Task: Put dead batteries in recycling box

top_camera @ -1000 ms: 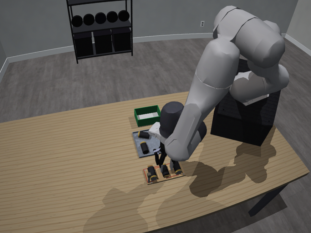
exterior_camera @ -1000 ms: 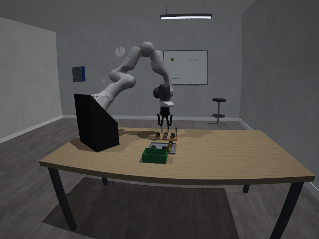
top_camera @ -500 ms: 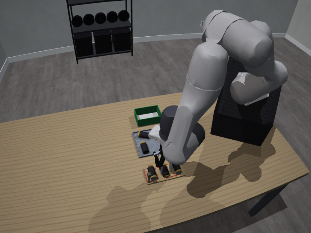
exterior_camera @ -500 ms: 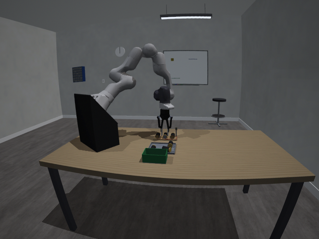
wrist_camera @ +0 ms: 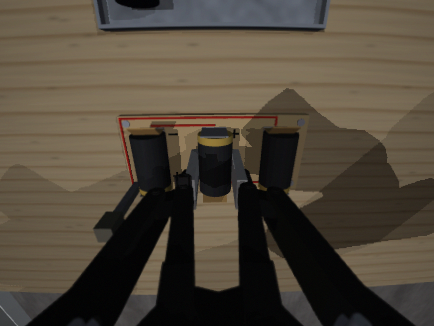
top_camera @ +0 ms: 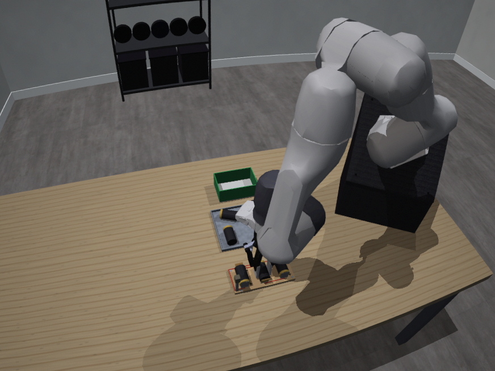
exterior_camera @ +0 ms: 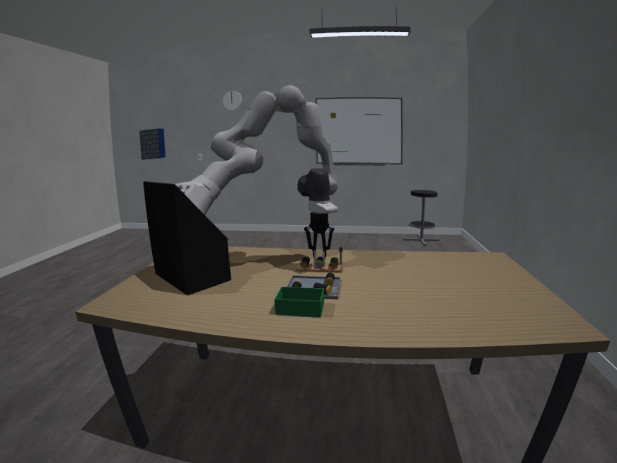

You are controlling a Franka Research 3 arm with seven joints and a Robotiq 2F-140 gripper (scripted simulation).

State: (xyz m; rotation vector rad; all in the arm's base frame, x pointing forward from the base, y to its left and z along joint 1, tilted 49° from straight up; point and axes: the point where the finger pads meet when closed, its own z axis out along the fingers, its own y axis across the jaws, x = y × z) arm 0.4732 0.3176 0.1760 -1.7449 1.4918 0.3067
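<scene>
My hand is 4 cm above the wooden holder board. The rest, counted from my hand: grey tray (6 cm ahead, 20 cm to the right, 5 cm below); then bulb (8 cm ahead, 6 cm to the left, 3 cm above); then thin post (8 cm ahead, 6 cm to the left, 1 cm below).
</scene>
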